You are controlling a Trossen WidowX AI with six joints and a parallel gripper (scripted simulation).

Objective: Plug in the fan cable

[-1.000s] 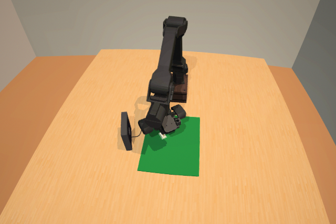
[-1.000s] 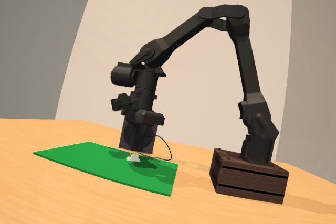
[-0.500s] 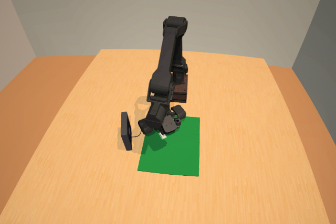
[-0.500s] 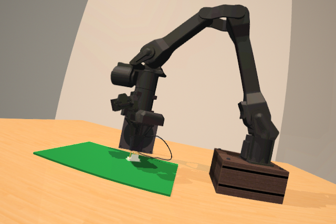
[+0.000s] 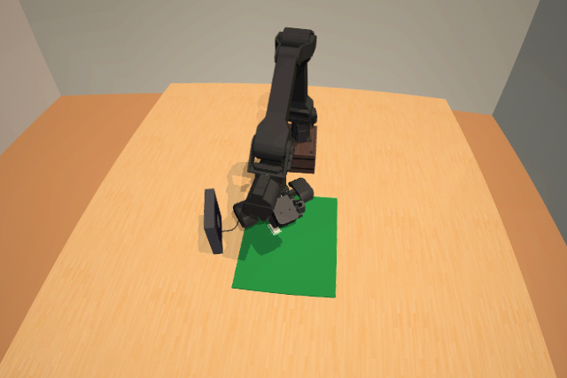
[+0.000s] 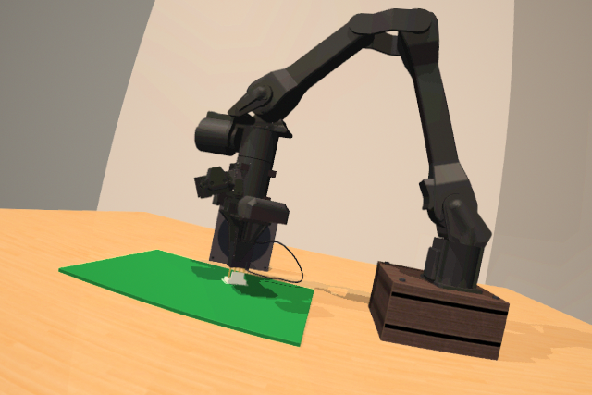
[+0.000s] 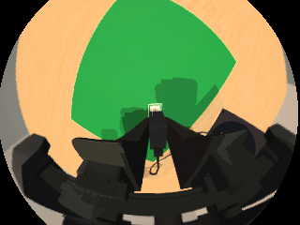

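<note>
Now: the dark plug 1 cm behind my gripper tip and 1 cm above it. From my gripper tip the other things lie so: green board (3 cm ahead, 3 cm to the left, 5 cm below); black fan (14 cm to the right, 2 cm above).
</note>
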